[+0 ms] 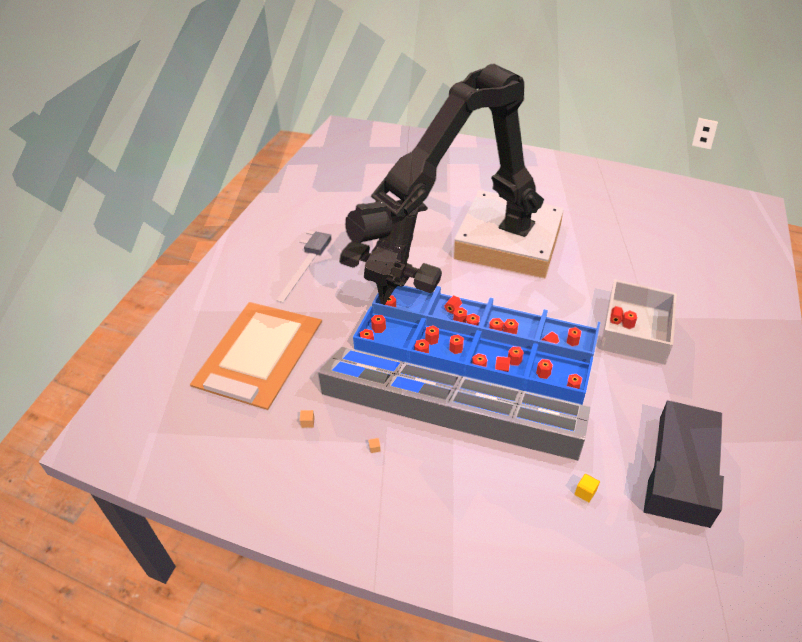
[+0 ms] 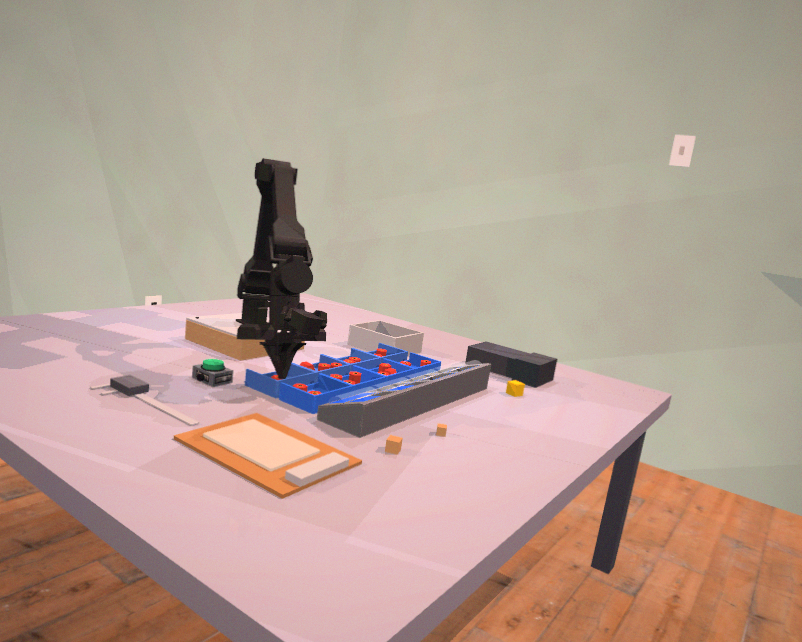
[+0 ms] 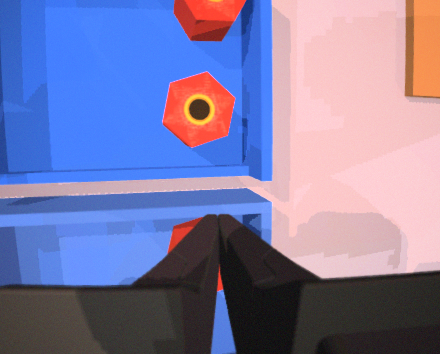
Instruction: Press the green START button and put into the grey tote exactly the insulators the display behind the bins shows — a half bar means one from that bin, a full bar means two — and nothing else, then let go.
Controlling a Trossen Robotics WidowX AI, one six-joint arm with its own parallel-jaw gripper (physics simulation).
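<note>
My gripper (image 1: 387,297) (image 2: 281,375) (image 3: 217,225) is shut, with its fingertips touching and nothing between them. It reaches down into the far left end compartment of the blue bin tray (image 1: 520,380) (image 2: 271,390) (image 3: 131,105). A red hexagonal insulator (image 3: 181,233) lies there under the fingers, mostly hidden. Another insulator (image 3: 199,109) lies in the neighbouring compartment. The grey tote (image 1: 636,349) (image 2: 368,335) at the right holds two red insulators (image 1: 623,316). The grey display (image 1: 437,414) (image 2: 399,401) shows blue bars (image 1: 369,361) at its left end. The green button (image 2: 213,364) sits left of the tray.
An orange board (image 1: 210,376) (image 2: 201,449) lies left of the display. Two small orange cubes (image 1: 306,418) (image 1: 373,445) and a yellow cube (image 1: 587,487) lie in front. A black box (image 1: 688,465) stands at the right. A grey tool (image 1: 317,242) lies at the back left.
</note>
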